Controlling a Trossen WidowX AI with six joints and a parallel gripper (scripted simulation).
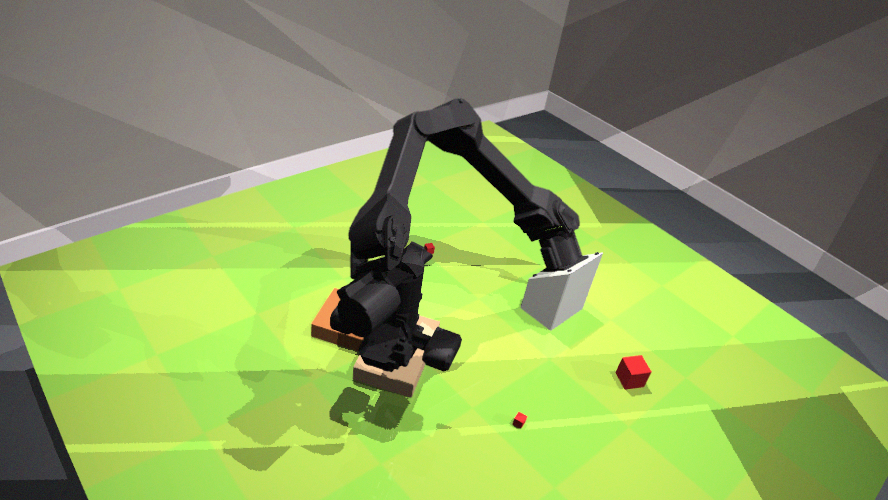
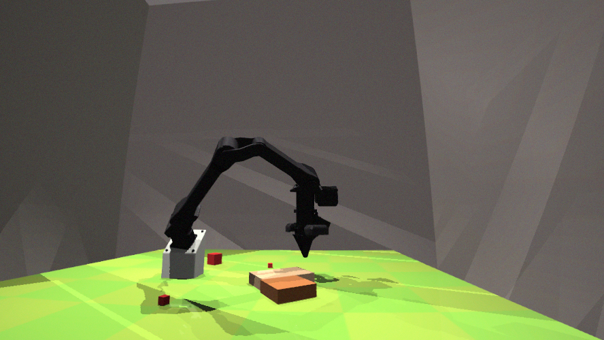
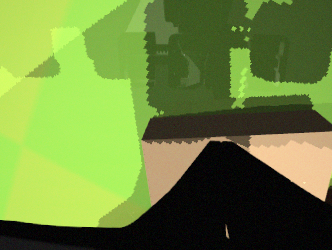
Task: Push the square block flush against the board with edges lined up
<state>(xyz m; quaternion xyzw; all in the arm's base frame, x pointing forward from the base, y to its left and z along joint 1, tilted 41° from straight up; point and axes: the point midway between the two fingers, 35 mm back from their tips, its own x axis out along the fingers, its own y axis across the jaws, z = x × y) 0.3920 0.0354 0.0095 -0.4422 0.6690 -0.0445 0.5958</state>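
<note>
Right now the tan board is 6 cm to the right of my gripper tip, 6 cm behind it and 5 cm below it. Also, from my gripper tip: larger red cube (39 cm behind, 19 cm to the left, 4 cm below); then square block (17 cm to the right, 5 cm below, 3 cm behind).
</note>
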